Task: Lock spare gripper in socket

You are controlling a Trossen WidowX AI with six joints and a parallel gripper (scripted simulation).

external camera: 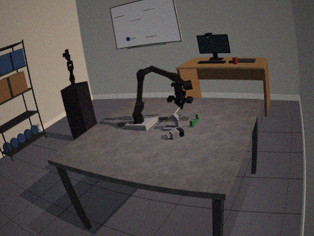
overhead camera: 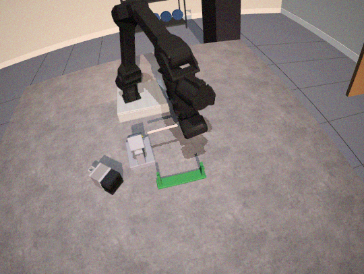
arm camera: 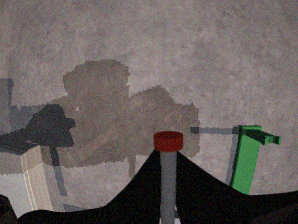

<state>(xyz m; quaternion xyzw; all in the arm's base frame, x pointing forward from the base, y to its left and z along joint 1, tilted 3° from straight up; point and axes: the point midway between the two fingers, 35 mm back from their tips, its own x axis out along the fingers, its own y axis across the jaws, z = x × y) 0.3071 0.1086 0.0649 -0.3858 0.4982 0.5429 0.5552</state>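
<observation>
Now: the green cradle 10 cm ahead of my gripper tip, 8 cm to the right of it and 5 cm below it. From my gripper tip the other things lie so: mount socket 3 cm behind, 16 cm to the right, 2 cm below; then spare gripper 1 cm ahead, 30 cm to the right, 5 cm below.
</observation>
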